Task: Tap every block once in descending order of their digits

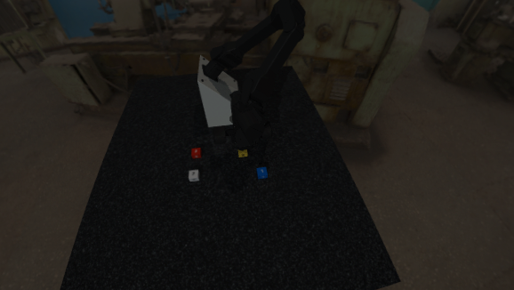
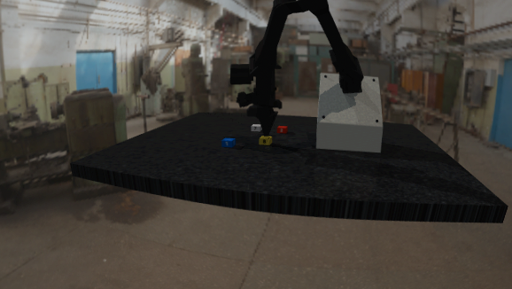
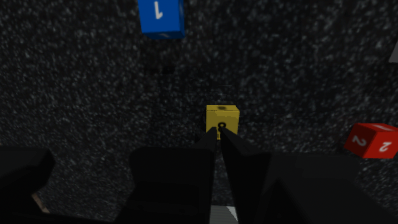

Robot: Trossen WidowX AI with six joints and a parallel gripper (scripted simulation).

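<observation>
My gripper tip is now 1 cm above the yellow block. Also, from my gripper tip: blue block (11 cm ahead, 3 cm to the left, 1 cm below); white block (5 cm ahead, 19 cm to the right, 1 cm below); red block (4 cm behind, 17 cm to the right, 1 cm below).
</observation>
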